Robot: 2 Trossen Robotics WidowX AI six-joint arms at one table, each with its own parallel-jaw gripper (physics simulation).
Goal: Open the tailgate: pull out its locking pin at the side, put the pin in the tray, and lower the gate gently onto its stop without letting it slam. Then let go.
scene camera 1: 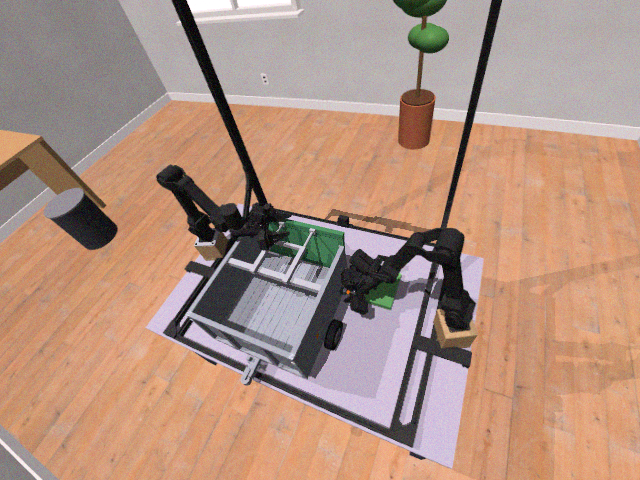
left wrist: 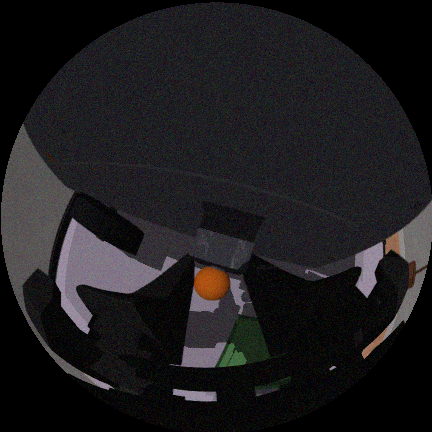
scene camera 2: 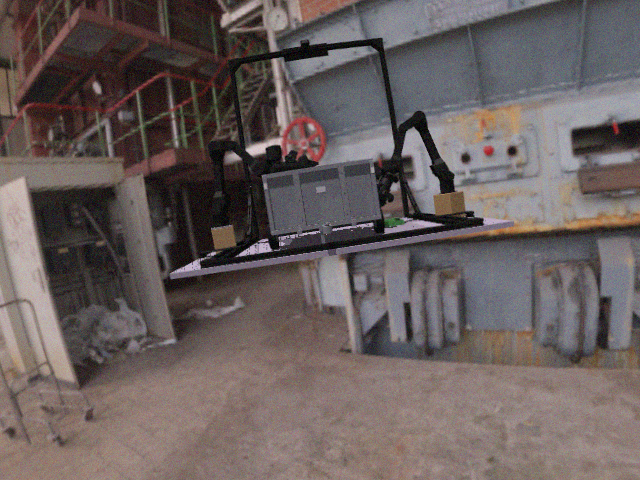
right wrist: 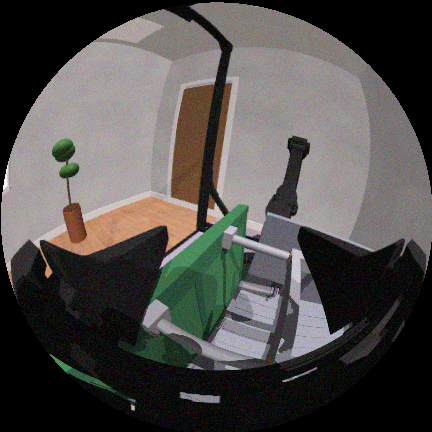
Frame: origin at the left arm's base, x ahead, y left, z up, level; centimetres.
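Seen in the pictures: left gripper, between the fingertips: [scene camera 1: 344, 297]; right gripper, between the fingertips: [scene camera 1: 290, 223] [scene camera 2: 314, 166] [right wrist: 236, 233]; left arm's base, origin of its link: [scene camera 1: 457, 321] [scene camera 2: 448, 193]; right arm's base, origin of its link: [scene camera 1: 207, 236] [scene camera 2: 221, 226].
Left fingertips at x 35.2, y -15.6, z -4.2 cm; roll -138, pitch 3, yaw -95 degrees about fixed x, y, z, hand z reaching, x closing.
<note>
Offsets run from my left fingertips to a thing's middle. "pt": to the spot under its first point.
The green tailgate [scene camera 1: 333, 246] [right wrist: 212, 282] stands upright at the back end of the grey trailer [scene camera 1: 217, 289] [scene camera 2: 320, 209] [left wrist: 215, 100]. The pin's orange ball head {dy +0.4, dx -1.8, dz +4.2 cm} [scene camera 1: 348, 292] [left wrist: 212, 283] is beside a grey block {pt dy -0.3, dx -0.6, dz +5.4 cm} [left wrist: 223, 246] on the trailer's side. My left gripper [scene camera 1: 353, 299] [left wrist: 217, 257] is partly open, its fingertips on either side of the ball, not gripping it; the pin's shaft is hidden. My right gripper [scene camera 1: 278, 237] [right wrist: 236, 233] is open at the gate's left end, with fingers wide apart above it. The green tray {dy -5.8, dx -14.7, dz -6.3 cm} [scene camera 1: 385, 295] [scene camera 2: 394, 222] [left wrist: 252, 332] lies right of the trailer.
Pale bars [scene camera 1: 299, 263] [right wrist: 262, 247] run between the gate and a crossbar over the trailer bed. A black wheel {dy +12.9, dx +5.2, dz -2.2 cm} [scene camera 1: 333, 334] is below the left gripper in scene camera 1. Tall black frame posts [scene camera 1: 219, 98] [scene camera 1: 470, 113] rise behind both arms.
</note>
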